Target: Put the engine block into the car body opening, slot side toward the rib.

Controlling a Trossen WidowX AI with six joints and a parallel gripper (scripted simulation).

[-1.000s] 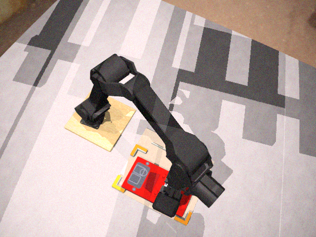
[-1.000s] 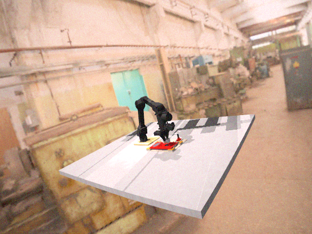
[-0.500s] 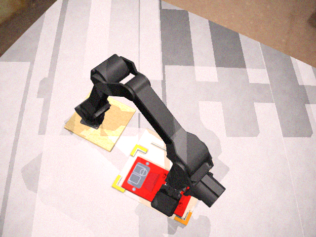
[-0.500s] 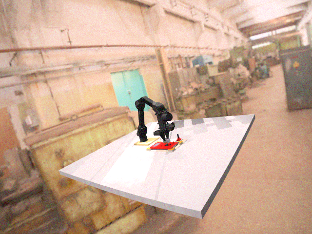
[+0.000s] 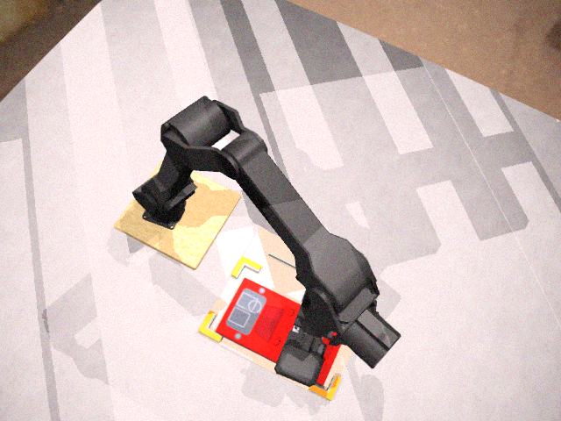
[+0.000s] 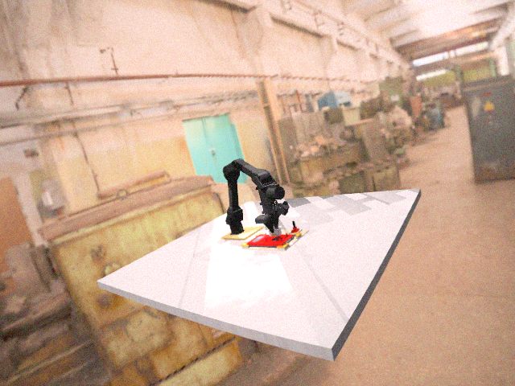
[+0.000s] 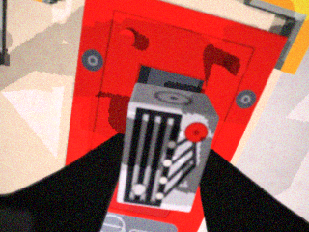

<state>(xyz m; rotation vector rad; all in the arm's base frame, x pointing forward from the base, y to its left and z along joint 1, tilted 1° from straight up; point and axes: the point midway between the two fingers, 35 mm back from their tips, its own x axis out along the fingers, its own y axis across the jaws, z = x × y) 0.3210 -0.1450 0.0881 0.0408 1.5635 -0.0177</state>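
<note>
My gripper tip is now 1 cm above the engine block.
</note>
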